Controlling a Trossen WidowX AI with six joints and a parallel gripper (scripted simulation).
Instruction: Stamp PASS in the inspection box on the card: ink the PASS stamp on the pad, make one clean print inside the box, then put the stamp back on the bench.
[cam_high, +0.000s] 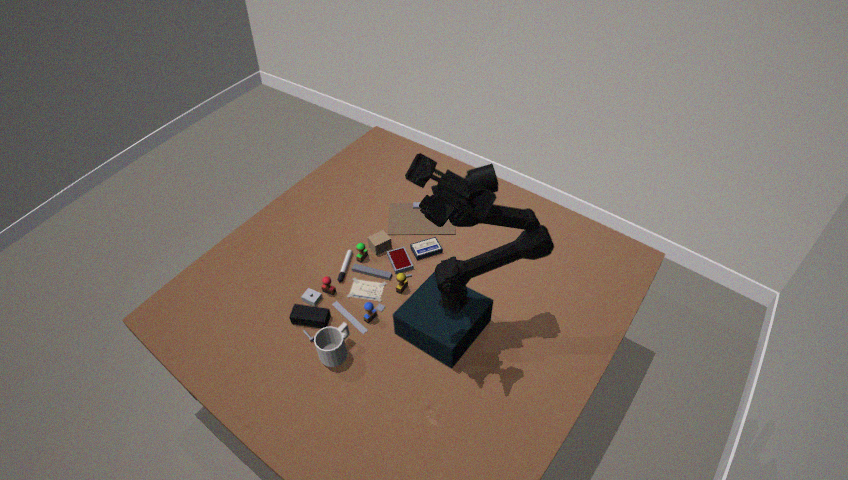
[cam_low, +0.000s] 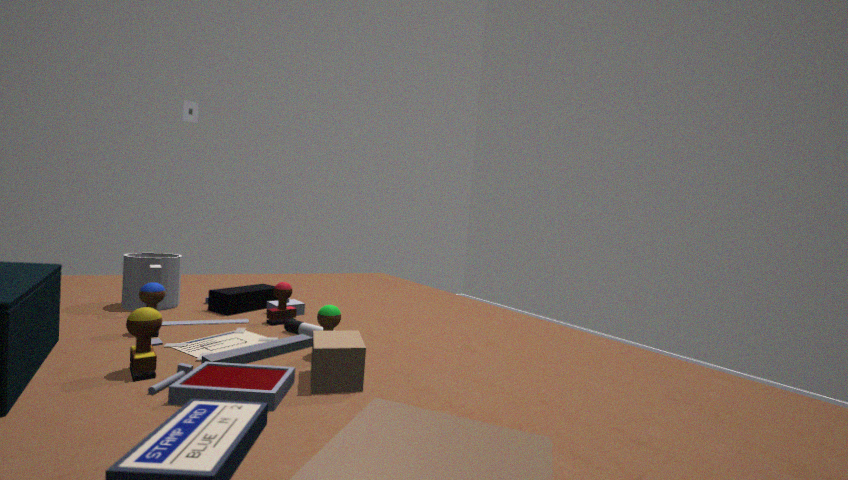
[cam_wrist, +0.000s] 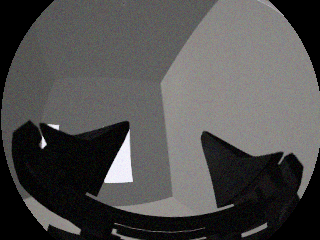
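My gripper tip is now 60 cm above the green-knobbed stamp, 44 cm short of it and 12 cm to the left of it. Round my gripper tip: blue-knobbed stamp (60 cm below, 25 cm ahead, 3 cm to the left); white mug (58 cm below, 24 cm ahead, 18 cm to the left); yellow-knobbed stamp (60 cm below, 26 cm ahead, 11 cm to the right).
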